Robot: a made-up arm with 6 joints.
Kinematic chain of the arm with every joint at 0, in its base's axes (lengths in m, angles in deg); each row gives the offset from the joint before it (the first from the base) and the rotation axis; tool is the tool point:
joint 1: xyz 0 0 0.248 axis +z
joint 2: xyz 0 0 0 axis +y
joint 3: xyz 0 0 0.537 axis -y
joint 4: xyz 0 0 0 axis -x
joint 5: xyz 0.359 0 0 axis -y
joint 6: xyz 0 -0.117 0 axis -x
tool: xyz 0 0 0
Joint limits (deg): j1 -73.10..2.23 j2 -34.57..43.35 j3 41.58..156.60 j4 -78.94..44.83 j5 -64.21..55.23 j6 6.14..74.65
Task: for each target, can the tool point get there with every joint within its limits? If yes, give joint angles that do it. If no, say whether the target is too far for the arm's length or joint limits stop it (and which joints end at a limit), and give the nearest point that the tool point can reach.
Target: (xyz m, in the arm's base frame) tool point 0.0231 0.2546 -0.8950
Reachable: no: too far | nearest point -0.2657 0.5891 0.5397 | short by 1.501 m
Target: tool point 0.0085 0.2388 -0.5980
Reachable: no: joint limits stop it (at a limit: joint 1, joint 2, joint 3, joint 4) | nearest point -0.2657 0.5891 0.5397 | short by 1.222 m
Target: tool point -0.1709 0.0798 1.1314
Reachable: yes | joints -63.08 -7.99 91.71 6.66 39.74 32.23
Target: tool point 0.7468 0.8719 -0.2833
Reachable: no: too far | nearest point 0.7242 0.0057 0.5126 | short by 1.177 m
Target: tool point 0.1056 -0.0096 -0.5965
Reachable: no: joint limits stop it (at a limit: joint 2, joint 3, joint 4) | nearest point 0.7213 -0.0656 0.5126 | short by 1.270 m
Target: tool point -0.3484 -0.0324 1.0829
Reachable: yes | joints -12.40 -22.99 94.65 -24.47 -21.71 19.87
